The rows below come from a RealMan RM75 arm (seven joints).
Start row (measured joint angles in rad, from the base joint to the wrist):
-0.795 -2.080 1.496 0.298 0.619 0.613 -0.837
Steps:
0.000 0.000 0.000 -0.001 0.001 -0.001 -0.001
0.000 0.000 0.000 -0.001 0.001 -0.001 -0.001
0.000 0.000 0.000 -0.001 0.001 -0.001 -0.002
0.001 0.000 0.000 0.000 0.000 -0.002 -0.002
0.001 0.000 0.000 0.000 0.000 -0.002 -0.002
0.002 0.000 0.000 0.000 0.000 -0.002 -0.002
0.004 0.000 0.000 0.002 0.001 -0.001 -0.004
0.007 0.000 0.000 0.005 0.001 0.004 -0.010
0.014 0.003 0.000 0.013 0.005 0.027 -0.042
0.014 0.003 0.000 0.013 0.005 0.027 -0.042
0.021 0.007 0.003 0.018 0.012 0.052 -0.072
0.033 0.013 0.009 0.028 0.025 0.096 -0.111
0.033 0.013 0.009 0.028 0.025 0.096 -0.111
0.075 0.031 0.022 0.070 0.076 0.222 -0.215
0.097 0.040 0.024 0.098 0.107 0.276 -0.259
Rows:
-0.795 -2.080 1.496 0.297 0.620 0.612 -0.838
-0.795 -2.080 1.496 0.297 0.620 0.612 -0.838
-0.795 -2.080 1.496 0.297 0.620 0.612 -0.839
-0.794 -2.080 1.496 0.298 0.619 0.611 -0.839
-0.794 -2.080 1.496 0.298 0.619 0.611 -0.839
-0.793 -2.080 1.496 0.298 0.619 0.611 -0.839
-0.791 -2.080 1.496 0.300 0.620 0.612 -0.841
-0.788 -2.080 1.496 0.303 0.620 0.617 -0.847
-0.781 -2.077 1.496 0.311 0.624 0.640 -0.879
-0.781 -2.077 1.496 0.311 0.624 0.640 -0.879
-0.774 -2.073 1.499 0.316 0.631 0.665 -0.909
-0.762 -2.067 1.505 0.326 0.644 0.709 -0.948
-0.762 -2.067 1.505 0.326 0.644 0.709 -0.948
-0.720 -2.049 1.518 0.368 0.695 0.835 -1.052
-0.698 -2.040 1.520 0.396 0.726 0.889 -1.096

